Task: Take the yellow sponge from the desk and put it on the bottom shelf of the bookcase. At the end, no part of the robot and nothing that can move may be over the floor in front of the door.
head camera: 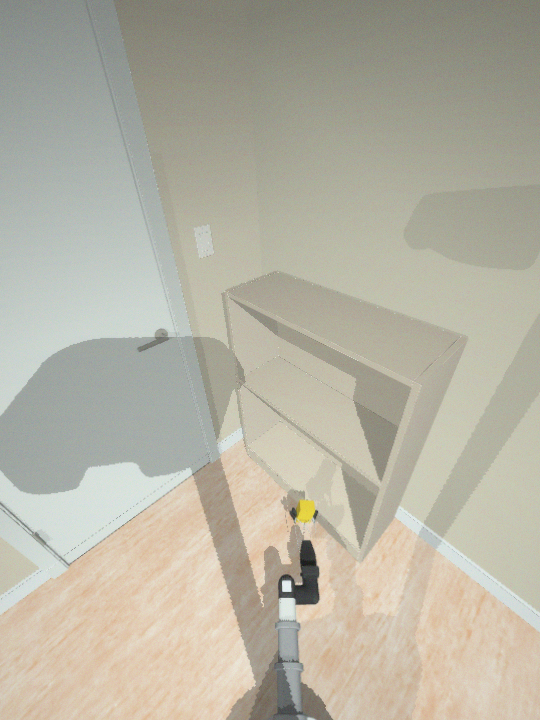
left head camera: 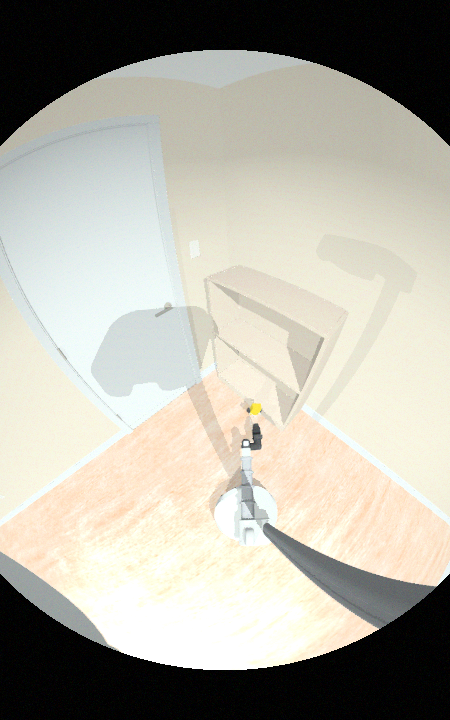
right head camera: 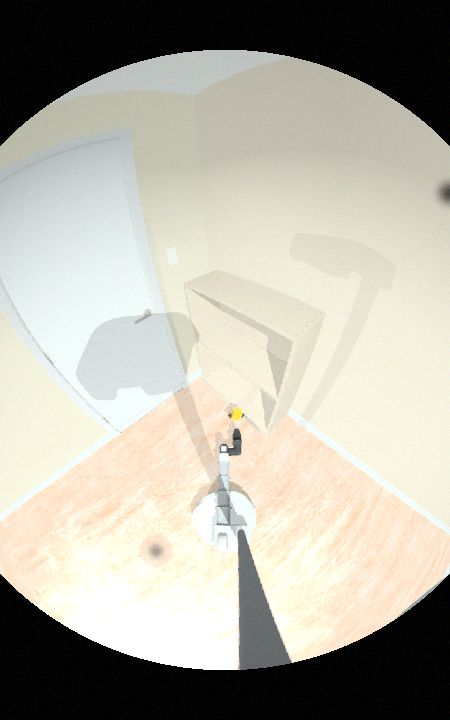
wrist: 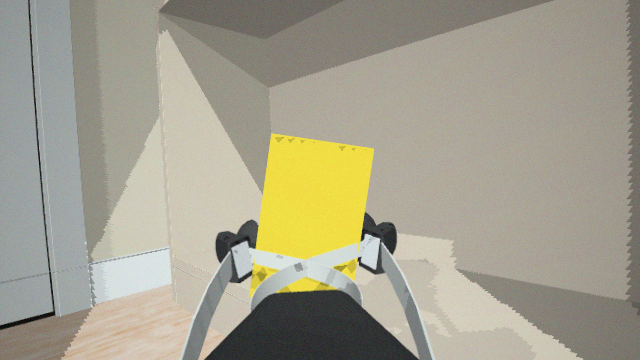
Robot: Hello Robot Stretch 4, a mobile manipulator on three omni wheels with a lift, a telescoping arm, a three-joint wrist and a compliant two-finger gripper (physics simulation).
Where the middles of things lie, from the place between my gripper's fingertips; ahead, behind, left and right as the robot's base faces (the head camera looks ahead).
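The yellow sponge [wrist: 315,192] is sitting 30 mm behind my hand, and it's 20 mm above my hand too.
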